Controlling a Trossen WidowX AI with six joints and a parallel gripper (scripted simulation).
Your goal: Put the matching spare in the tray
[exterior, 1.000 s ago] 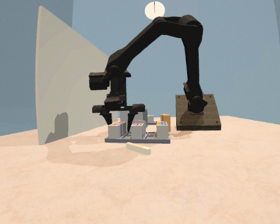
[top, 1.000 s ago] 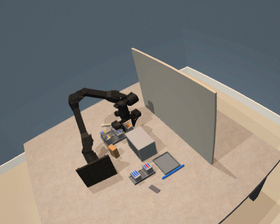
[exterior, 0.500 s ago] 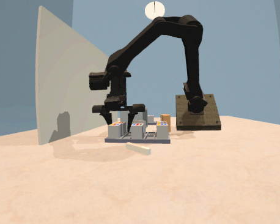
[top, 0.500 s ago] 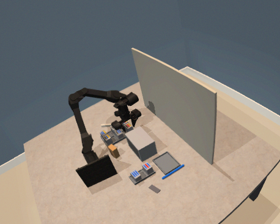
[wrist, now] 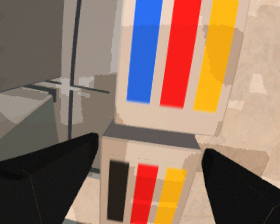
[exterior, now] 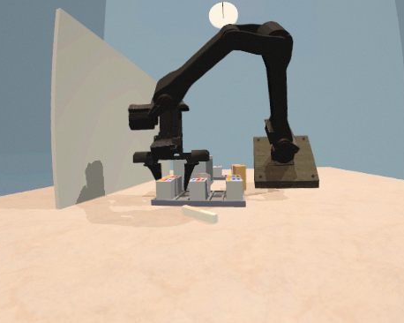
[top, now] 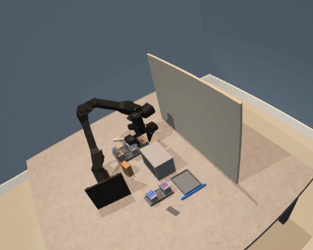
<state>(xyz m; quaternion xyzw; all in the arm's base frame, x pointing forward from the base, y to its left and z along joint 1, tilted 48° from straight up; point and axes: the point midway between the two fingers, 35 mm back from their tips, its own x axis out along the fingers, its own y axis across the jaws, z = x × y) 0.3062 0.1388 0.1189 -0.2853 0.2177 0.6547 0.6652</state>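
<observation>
Now: the grey tray 360 mm to the right of my gripper tip, 30 mm ahead of it and 10 mm below it. The rest, counted from my gripper tip: beige panel 210 mm ahead, 210 mm above, 190 mm to the right; then grey mounted unit 180 mm to the right, 30 mm above, 20 mm behind; then grey spare block 20 mm above.
</observation>
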